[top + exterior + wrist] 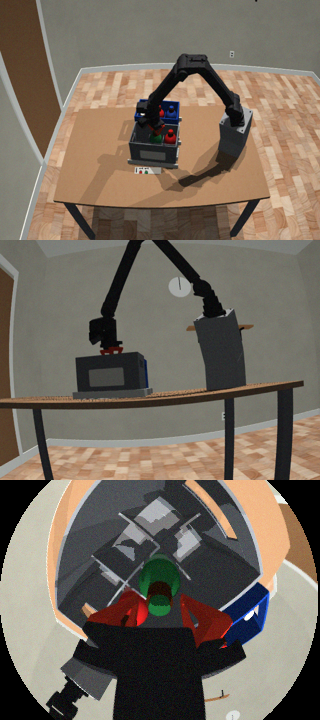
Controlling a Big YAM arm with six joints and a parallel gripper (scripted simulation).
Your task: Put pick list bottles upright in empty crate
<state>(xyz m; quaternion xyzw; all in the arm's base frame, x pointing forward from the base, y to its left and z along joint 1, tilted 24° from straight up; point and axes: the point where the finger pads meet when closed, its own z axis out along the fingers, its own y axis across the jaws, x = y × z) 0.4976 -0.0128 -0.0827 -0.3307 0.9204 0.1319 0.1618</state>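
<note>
The green-labelled bottle lies 6 cm below my hand. Also, from my hand: pick list: 3 cm ahead, 19 cm to the left, 15 cm below; red-labelled bottle: 9 cm behind, 6 cm below; grey crate: 4 cm to the left, 7 cm below.
</note>
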